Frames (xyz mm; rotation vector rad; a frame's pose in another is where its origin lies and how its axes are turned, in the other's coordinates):
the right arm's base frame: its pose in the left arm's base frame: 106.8 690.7 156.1 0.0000 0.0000 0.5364
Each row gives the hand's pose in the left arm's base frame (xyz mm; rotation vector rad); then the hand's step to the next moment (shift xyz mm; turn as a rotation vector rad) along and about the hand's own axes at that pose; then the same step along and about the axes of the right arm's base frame.
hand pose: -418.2 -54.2 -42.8 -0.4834 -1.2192 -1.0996
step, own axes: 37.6 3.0 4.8 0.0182 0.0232 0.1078
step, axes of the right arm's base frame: -6.6 -7.9 36.6 0.0159 0.0943 0.0578
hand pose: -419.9 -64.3 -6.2 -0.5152 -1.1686 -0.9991
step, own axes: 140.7 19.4 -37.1 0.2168 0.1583 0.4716
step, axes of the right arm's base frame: 0.5 -84.3 120.2 0.1059 0.3638 0.3885
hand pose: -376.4 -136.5 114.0 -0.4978 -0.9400 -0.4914
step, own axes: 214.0 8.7 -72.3 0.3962 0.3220 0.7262
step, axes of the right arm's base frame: 97.3 -144.5 144.0 0.2554 0.5636 0.6365
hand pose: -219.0 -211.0 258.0 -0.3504 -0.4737 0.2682
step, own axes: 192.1 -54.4 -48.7 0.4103 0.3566 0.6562
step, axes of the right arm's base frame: 170.4 -99.9 56.6 0.2989 0.5581 0.5704
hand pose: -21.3 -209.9 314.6 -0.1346 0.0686 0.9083
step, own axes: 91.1 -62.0 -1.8 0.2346 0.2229 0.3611
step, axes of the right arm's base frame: 107.1 -25.0 -7.0 0.1629 0.3349 0.3105
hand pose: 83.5 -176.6 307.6 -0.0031 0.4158 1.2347
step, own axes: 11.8 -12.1 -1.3 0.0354 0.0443 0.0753
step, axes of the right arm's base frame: 15.1 -1.6 -7.5 0.0259 0.0594 0.0685
